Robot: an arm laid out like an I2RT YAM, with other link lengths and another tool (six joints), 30 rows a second.
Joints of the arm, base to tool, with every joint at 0 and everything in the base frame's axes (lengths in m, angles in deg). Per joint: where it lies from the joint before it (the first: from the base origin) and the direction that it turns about. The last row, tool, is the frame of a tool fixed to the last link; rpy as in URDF.
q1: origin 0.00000 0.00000 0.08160 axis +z
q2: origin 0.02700 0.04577 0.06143 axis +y
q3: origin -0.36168 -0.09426 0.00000 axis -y
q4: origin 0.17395 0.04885 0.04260 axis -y
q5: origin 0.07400 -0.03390 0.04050 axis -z
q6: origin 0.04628 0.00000 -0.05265 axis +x
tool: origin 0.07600 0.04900 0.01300 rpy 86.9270 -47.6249 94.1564
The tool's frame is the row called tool.
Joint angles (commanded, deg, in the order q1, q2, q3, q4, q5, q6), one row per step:
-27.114 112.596 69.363 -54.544 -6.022 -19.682
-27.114 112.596 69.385 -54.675 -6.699 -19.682
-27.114 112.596 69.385 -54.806 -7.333 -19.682
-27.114 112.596 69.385 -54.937 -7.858 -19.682
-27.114 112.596 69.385 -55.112 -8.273 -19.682
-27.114 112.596 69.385 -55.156 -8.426 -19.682
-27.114 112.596 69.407 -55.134 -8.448 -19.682
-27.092 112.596 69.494 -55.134 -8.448 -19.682
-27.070 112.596 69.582 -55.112 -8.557 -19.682
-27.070 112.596 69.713 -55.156 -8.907 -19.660
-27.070 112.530 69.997 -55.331 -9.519 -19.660
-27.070 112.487 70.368 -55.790 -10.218 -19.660
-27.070 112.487 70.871 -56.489 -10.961 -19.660
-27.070 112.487 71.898 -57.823 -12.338 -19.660
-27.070 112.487 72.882 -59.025 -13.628 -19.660
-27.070 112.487 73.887 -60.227 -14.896 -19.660
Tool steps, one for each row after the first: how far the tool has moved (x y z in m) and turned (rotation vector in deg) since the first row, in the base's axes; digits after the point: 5 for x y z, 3 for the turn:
0.00043 0.00132 0.00089 0.647 -0.209 -0.092
0.00072 0.00260 0.00170 1.265 -0.378 -0.180
0.00090 0.00369 0.00240 1.788 -0.499 -0.254
0.00084 0.00465 0.00301 2.233 -0.530 -0.315
0.00088 0.00497 0.00322 2.387 -0.560 -0.338
0.00106 0.00493 0.00327 2.387 -0.609 -0.340
0.00146 0.00484 0.00344 2.348 -0.686 -0.316
0.00204 0.00490 0.00373 2.394 -0.833 -0.307
0.00286 0.00527 0.00443 2.662 -1.064 -0.375
0.00412 0.00597 0.00616 3.123 -1.496 -0.453
0.00505 0.00703 0.00829 3.760 -1.771 -0.550
0.00593 0.00820 0.01074 4.503 -1.932 -0.660
0.00781 0.01019 0.01559 5.855 -2.279 -0.867
0.00976 0.01192 0.02021 7.089 -2.665 -1.063
0.01172 0.01355 0.02493 8.294 -3.061 -1.259

